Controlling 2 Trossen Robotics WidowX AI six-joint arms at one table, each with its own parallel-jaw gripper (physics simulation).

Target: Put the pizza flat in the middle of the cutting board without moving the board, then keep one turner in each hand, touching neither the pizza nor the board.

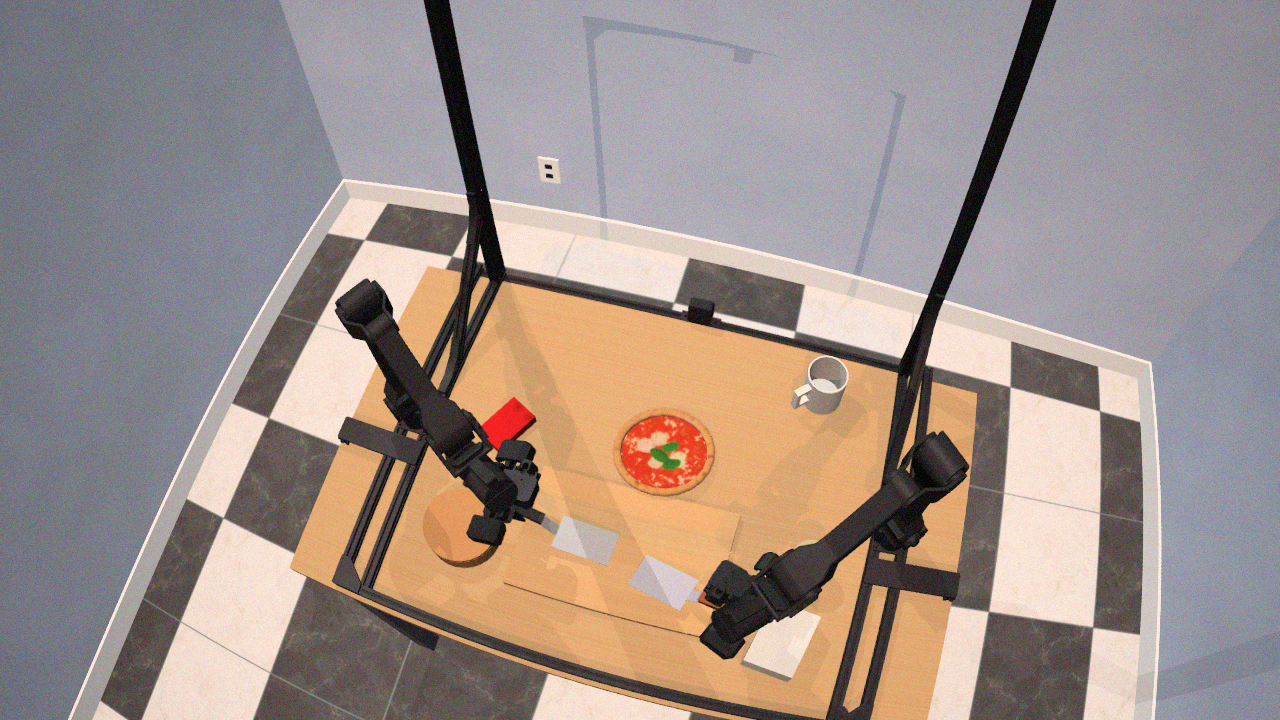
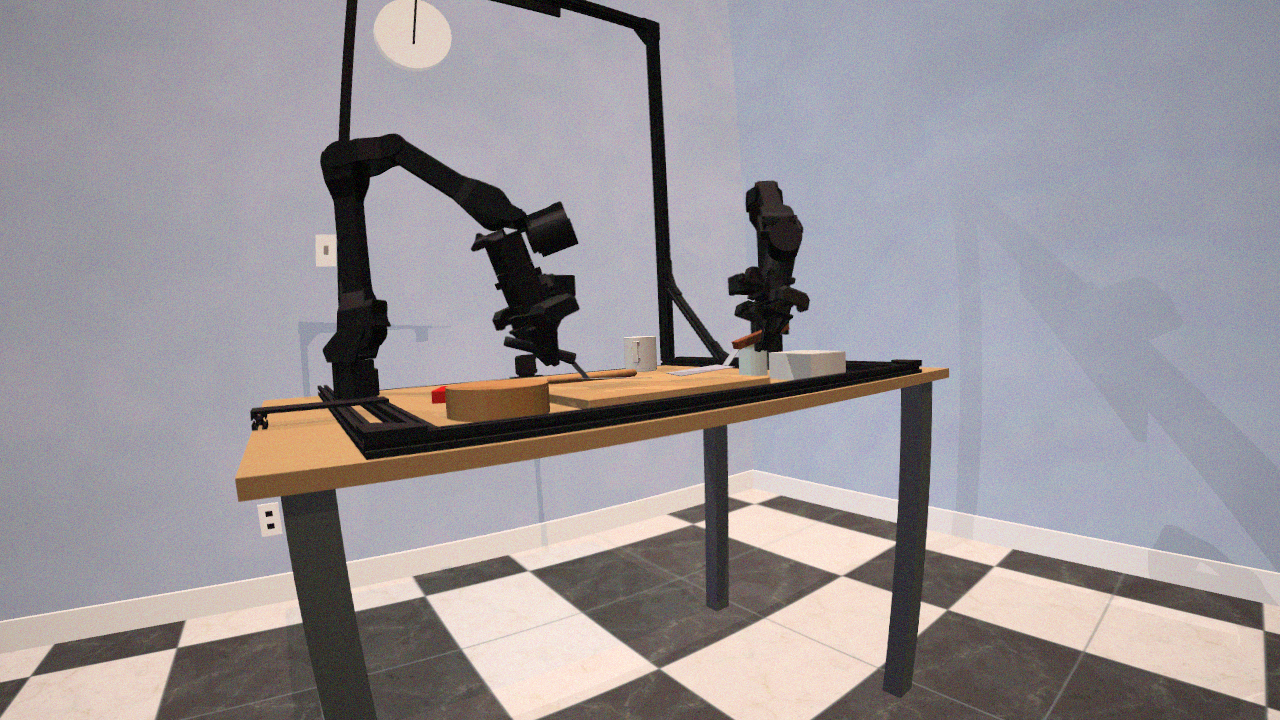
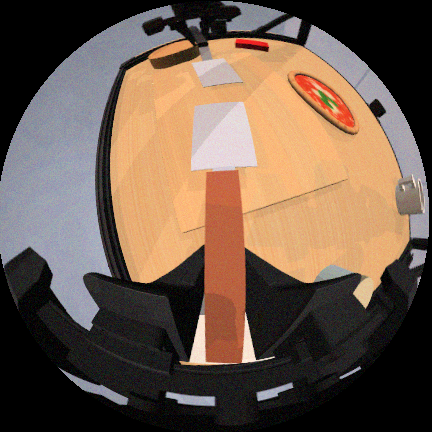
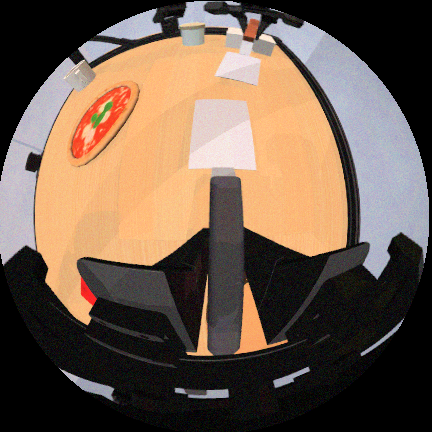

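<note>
The pizza [image 1: 664, 452] [image 2: 595, 375] [image 3: 325, 102] [image 4: 104, 122] lies face up by the far edge of the wooden cutting board [image 1: 572, 577] [image 2: 662, 387] [image 3: 280, 165]; whether its rim overlaps that edge is unclear. My left gripper [image 1: 709, 598] [image 2: 760, 340] [image 3: 222, 250] is shut on the brown-handled turner [image 1: 664, 582] [image 3: 224, 135]. My right gripper [image 1: 528, 513] [image 2: 563, 358] [image 4: 222, 232] is shut on the grey-handled turner [image 1: 586, 540] [image 4: 222, 132]. Both blades are over the board, apart from the pizza. I cannot tell whether they touch the board.
A red block [image 1: 509, 423] lies at the left behind a round wooden piece [image 1: 458, 526] [image 2: 496, 400]. A mug [image 1: 825, 385] [image 3: 409, 197] stands far right. A jar [image 2: 752, 360] [image 4: 193, 36] and a white box [image 1: 781, 644] [image 2: 807, 364] are near my left arm.
</note>
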